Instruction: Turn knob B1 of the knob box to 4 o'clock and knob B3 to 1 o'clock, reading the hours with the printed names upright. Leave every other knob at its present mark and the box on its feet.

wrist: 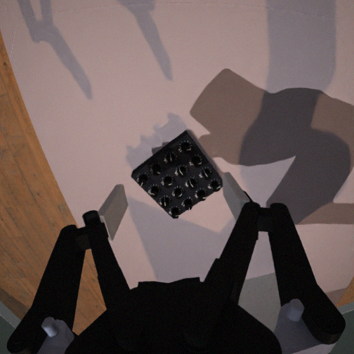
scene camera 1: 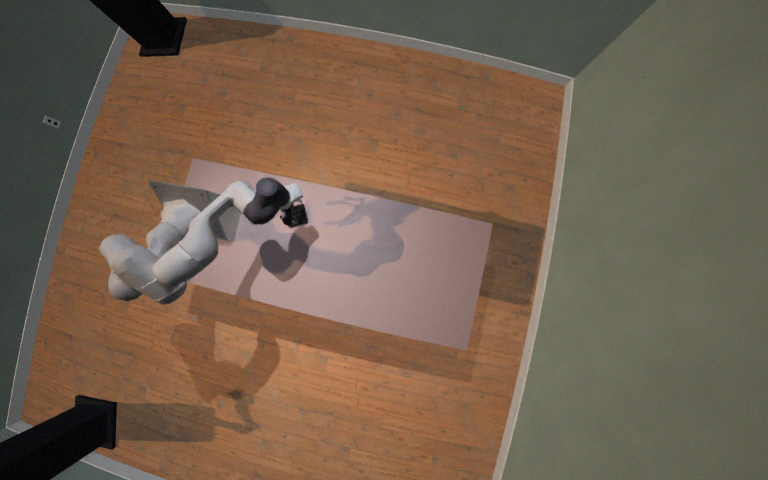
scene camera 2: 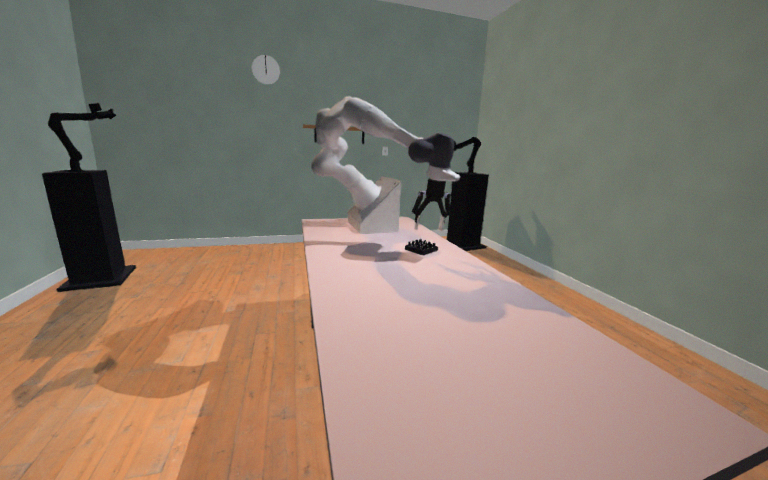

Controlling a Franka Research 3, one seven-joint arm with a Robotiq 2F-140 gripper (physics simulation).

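Observation:
The black knob box (scene camera 1: 299, 217) (scene camera 2: 421, 247) (wrist: 177, 176) lies flat on the pink table top, knobs up, and looks turned askew in the wrist view. Its knobs stand in a grid with pale marks around them. The printed names are too small to read, so I cannot tell which knobs are B1 and B3 or their exact hours. My gripper (scene camera 1: 291, 208) (scene camera 2: 429, 224) (wrist: 173, 189) is open and empty, pointing down above the box, with its fingers apart from it. In scene camera 1 the hand partly overlaps the box.
The pink table top (scene camera 1: 430, 277) (scene camera 2: 453, 396) extends beyond the box, with shadows of the arm on it. A near long edge lies to the left in the wrist view. Black pedestals (scene camera 2: 84, 229) (scene camera 2: 468, 209), carrying small black arms, stand off the table.

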